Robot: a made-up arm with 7 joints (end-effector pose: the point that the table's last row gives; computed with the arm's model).
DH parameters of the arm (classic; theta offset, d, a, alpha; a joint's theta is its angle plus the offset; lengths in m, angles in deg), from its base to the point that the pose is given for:
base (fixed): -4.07 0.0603 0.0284 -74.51
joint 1: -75.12 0.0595 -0.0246 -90
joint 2: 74 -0.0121 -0.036 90
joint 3: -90 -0.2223 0.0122 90
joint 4: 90 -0.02 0.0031 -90
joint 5: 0 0.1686 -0.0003 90
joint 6: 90 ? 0.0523 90
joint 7: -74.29 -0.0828 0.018 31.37
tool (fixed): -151.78 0.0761 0 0
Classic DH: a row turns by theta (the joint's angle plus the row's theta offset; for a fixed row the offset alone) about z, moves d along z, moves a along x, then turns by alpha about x.
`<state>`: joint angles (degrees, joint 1 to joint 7).
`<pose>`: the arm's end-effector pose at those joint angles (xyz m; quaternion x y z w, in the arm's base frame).
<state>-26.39 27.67 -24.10 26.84 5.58 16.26 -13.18</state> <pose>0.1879 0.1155 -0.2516 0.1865 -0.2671 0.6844 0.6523</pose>
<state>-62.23 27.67 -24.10 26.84 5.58 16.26 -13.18</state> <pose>0.3521 0.0632 -0.1054 -0.0606 -0.4480 0.6583 0.6018</pose>
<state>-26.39 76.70 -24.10 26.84 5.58 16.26 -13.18</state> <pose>0.1837 0.3391 -0.0876 0.4197 -0.5378 0.5763 0.4500</pose>
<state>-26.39 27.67 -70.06 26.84 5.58 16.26 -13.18</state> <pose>0.0742 0.1032 -0.2874 0.2552 -0.2589 0.3529 0.8622</pose>
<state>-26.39 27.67 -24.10 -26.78 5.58 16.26 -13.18</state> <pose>0.1704 0.0359 -0.1131 -0.2516 -0.3752 0.5808 0.6772</pose>
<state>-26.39 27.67 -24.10 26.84 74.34 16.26 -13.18</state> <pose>0.2061 0.1802 -0.2481 0.3321 -0.6895 0.3071 0.5657</pose>
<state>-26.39 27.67 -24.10 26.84 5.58 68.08 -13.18</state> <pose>0.1709 0.1188 -0.2426 0.5675 -0.1246 0.6685 0.4643</pose>
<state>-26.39 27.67 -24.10 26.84 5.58 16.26 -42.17</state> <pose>0.1934 0.1305 -0.2368 0.1993 -0.1017 0.5610 0.7970</pose>
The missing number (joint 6, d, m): -0.036
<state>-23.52 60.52 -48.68 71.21 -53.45 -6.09 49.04</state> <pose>0.1191 0.3619 -0.2372 -0.3898 0.5253 -0.7516 0.0854</pose>
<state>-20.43 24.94 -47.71 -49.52 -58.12 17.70 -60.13</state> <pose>0.0567 0.0341 -0.0487 -0.4096 0.3437 -0.0489 0.8436</pose>
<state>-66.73 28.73 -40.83 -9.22 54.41 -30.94 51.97</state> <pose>0.3217 -0.0416 -0.0501 -0.7795 -0.5770 0.1639 0.1807</pose>
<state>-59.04 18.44 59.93 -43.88 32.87 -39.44 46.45</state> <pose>0.2254 0.1615 0.1392 0.6128 0.5501 -0.1551 0.5457</pose>
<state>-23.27 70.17 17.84 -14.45 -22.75 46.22 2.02</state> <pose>0.2207 0.2065 0.0111 0.0422 -0.4820 0.8272 0.2857</pose>
